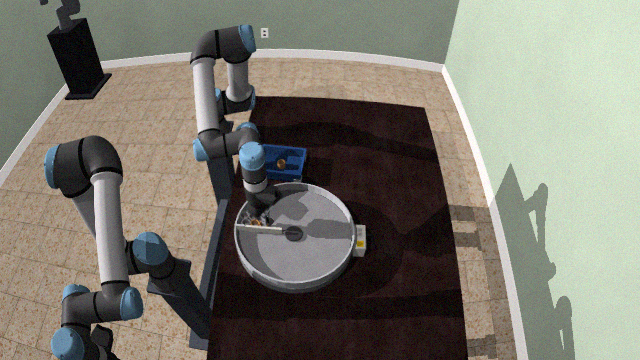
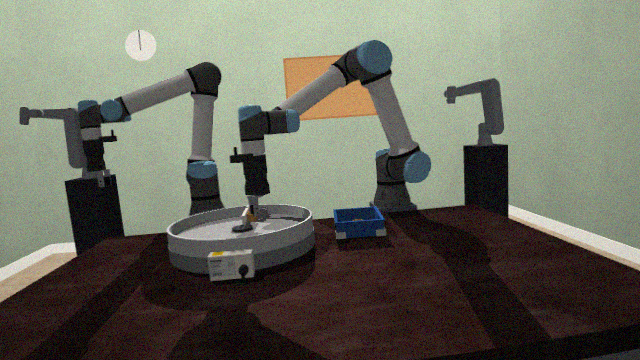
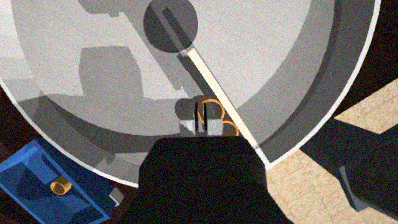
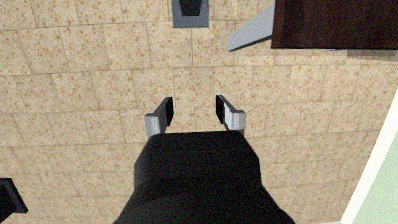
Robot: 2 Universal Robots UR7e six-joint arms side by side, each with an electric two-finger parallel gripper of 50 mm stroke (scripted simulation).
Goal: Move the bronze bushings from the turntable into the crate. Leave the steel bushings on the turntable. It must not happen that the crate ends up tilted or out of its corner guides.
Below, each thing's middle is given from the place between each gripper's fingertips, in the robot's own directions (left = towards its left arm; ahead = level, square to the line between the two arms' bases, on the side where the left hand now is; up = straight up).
Scene:
The blue crate (image 2: 372,220) lies 330 mm to the left of my left hand (image 2: 254,215), 60 mm below it and 10 mm ahead of it.
Right now the blue crate is 34 cm ahead of my right hand (image 2: 105,185), 98 cm to the left of it and 16 cm below it.

